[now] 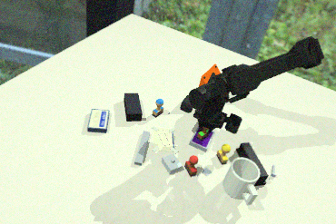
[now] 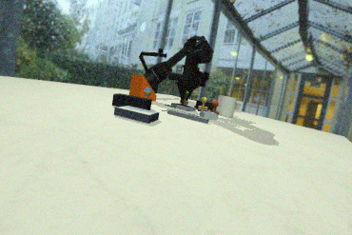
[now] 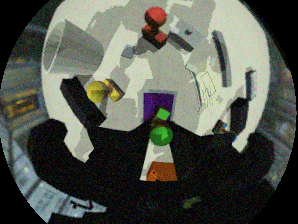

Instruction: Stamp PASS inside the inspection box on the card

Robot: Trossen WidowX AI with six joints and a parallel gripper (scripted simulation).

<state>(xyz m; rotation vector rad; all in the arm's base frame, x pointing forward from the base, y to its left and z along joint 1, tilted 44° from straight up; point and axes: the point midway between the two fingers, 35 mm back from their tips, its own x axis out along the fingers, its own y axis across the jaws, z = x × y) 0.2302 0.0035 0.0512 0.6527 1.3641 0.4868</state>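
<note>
The green-knobbed stamp is right at my gripper tip. The rest, counted from my gripper tip: purple ink pad 30 mm below; then yellow-knobbed stamp 80 mm to the left, 50 mm ahead, 20 mm below; then card 110 mm to the right, 70 mm ahead, 40 mm below.
</note>
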